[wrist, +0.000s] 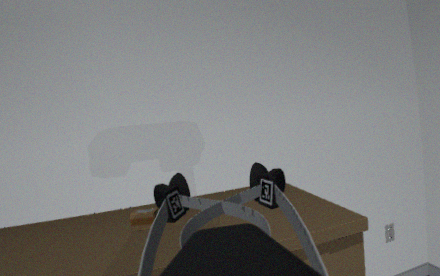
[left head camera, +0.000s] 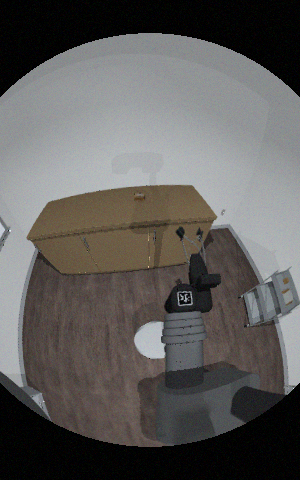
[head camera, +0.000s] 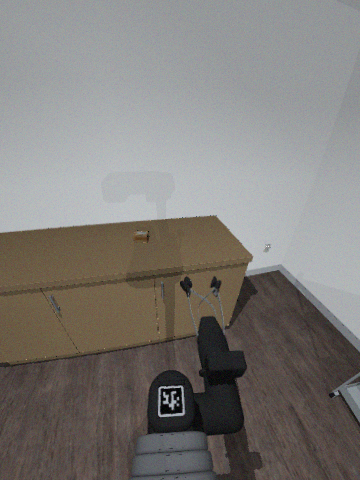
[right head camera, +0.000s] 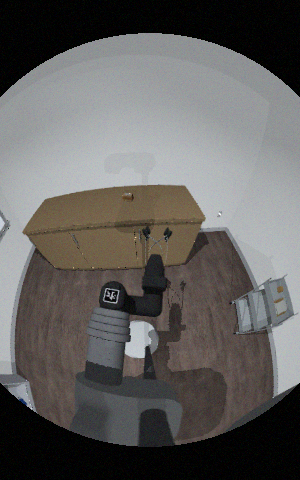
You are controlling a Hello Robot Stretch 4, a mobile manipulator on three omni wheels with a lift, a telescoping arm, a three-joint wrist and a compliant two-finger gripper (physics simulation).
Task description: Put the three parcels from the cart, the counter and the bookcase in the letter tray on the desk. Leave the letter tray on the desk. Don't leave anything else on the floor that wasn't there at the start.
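Frame: origin at the robot's base, x right, y ahead, z up, level; millimetres.
Where they show: gripper, fingertip midpoint: point(wrist: 219, 183) point(left head camera: 188, 227) point(head camera: 199, 278) point(right head camera: 156, 227); robot's base, link origin: point(left head camera: 154, 338) point(right head camera: 138, 338).
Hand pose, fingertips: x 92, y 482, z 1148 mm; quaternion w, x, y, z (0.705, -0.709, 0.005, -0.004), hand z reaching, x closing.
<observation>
Things, the pixels of their top centre, and the offset from my fingertips. Level surfaces: height alone.
- small orange-brown parcel, top centre: point(wrist: 143, 210) point(head camera: 140, 232) point(left head camera: 138, 194) point(right head camera: 127, 193) dy +628, dx -269, dz -205 mm
- wooden counter, surface height: dz -265 mm
- wall socket, top centre: point(wrist: 389, 224) point(head camera: 268, 244) dy +1243, dx +1065, dz -718 mm
A small orange-brown parcel point(head camera: 142, 236) point(left head camera: 139, 196) point(right head camera: 128, 197) point(wrist: 142, 218) lies on top of the wooden counter point(head camera: 75, 255) point(left head camera: 90, 212) point(right head camera: 75, 210) point(wrist: 60, 245), towards the wall. My gripper point(head camera: 201, 285) point(left head camera: 190, 233) point(right head camera: 157, 233) point(wrist: 219, 183) is open and empty. It is in front of the counter's right part, to the right of the parcel and apart from it. The grey cart point(left head camera: 275, 291) point(right head camera: 268, 305) stands at the right, with orange-brown shapes on its top shelf, too small to tell apart. The desk and the letter tray do not show.
Part of the cart's frame shows at the right edge of the head view. A white bookcase point(right head camera: 15, 387) with a blue item point(right head camera: 22, 401) shows at the lower left of the right head view. The wall is behind the counter, and a wall socket point(head camera: 267, 247) point(wrist: 389, 233) is right of it.
</observation>
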